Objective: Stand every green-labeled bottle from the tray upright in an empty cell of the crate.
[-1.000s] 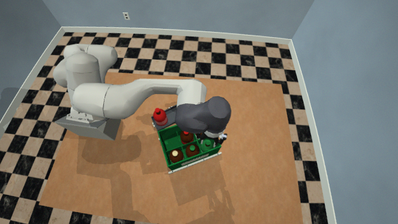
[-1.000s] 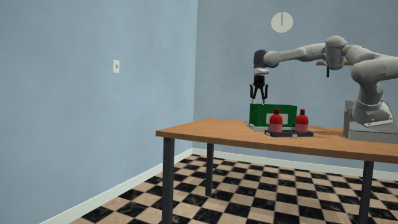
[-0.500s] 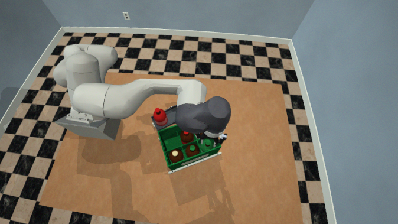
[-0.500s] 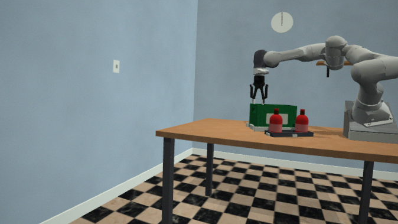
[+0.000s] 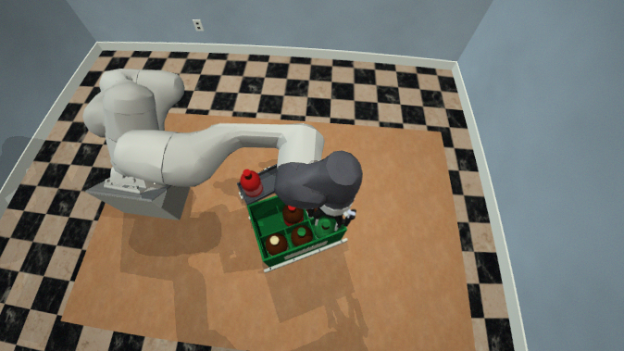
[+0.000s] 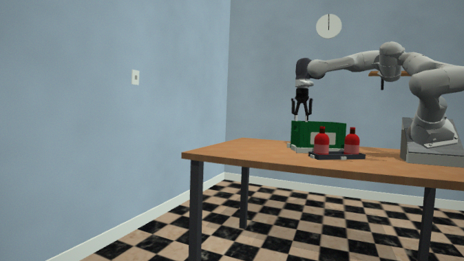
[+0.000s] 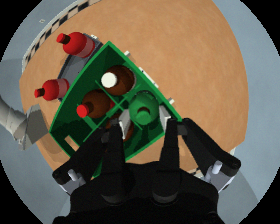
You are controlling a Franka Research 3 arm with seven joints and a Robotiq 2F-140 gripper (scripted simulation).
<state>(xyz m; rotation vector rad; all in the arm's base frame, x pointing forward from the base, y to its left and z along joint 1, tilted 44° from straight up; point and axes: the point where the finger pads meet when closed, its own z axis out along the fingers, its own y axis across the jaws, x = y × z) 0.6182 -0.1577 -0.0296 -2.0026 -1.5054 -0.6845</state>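
Right now the green-labeled bottle is 90 mm below my hand. The rest, counted from my hand: green crate 100 mm behind, 90 mm below, 10 mm to the left; then dark tray 210 mm to the left, 200 mm behind, 160 mm below.
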